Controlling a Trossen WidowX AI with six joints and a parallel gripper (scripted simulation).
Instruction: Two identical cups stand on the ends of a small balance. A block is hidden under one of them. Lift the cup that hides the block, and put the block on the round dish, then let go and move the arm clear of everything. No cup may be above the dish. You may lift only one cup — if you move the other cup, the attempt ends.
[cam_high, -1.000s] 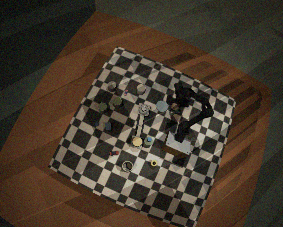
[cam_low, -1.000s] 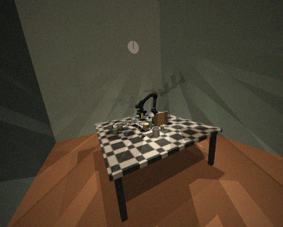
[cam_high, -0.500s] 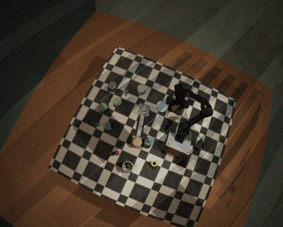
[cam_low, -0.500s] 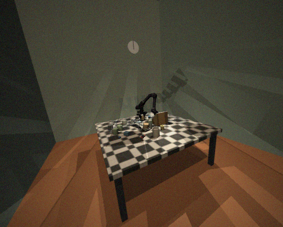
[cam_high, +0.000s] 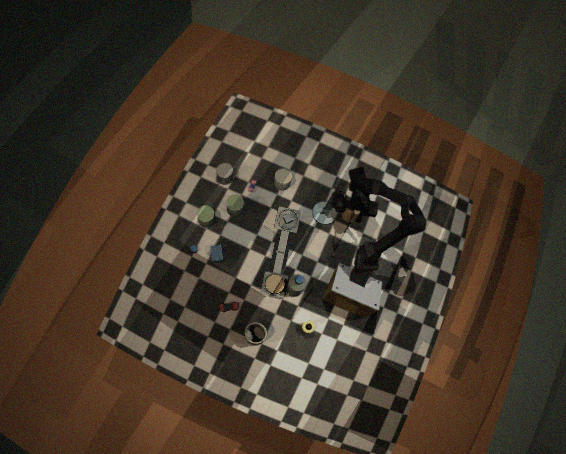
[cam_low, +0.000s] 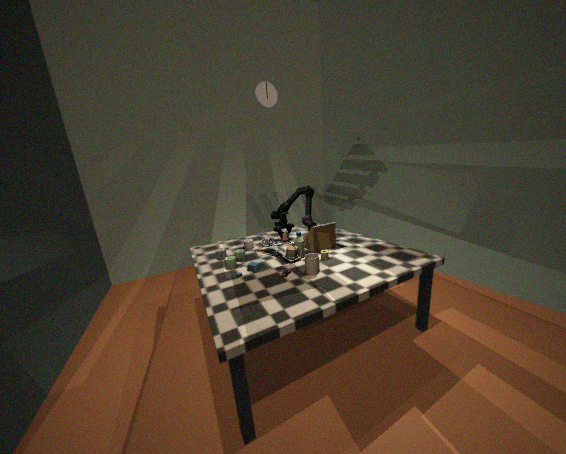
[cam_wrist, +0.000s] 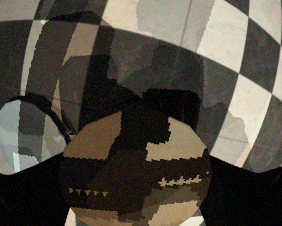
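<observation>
My gripper tip is 100 mm short of the pale blue round dish, 40 mm to the right of it and 20 mm above it. Round my gripper tip: small balance 190 mm ahead, 290 mm to the left; blue cube 410 mm ahead, 410 mm to the left, 10 mm below; cup 150 mm ahead, 440 mm to the left, 30 mm above.
</observation>
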